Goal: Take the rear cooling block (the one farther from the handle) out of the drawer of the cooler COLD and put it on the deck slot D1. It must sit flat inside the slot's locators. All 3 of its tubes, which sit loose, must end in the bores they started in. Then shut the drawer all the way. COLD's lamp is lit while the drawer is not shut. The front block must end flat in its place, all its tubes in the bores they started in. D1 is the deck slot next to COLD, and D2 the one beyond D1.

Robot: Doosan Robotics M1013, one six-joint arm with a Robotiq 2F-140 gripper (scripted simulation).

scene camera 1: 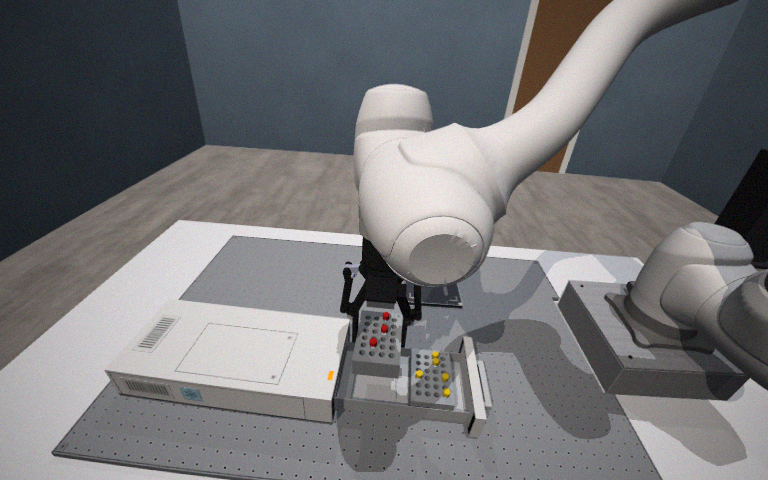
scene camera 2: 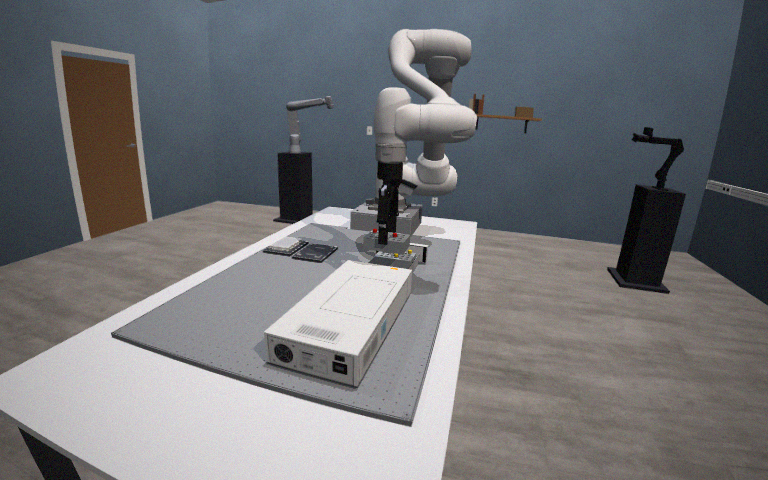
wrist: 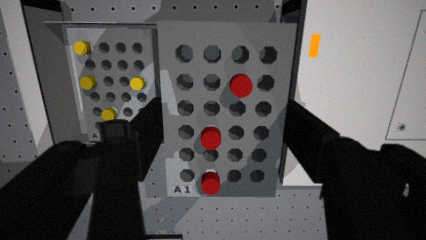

Labels:
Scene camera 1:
my gripper: 378,339
white cooler COLD: 280,364
cooling block: 431,384
deck slot D1: 428,295
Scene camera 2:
my gripper: 387,239
white cooler COLD: 334,333
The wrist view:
my gripper: 223,115
white cooler COLD: 353,72
cooling block: 195,94
cooling block: 107,62

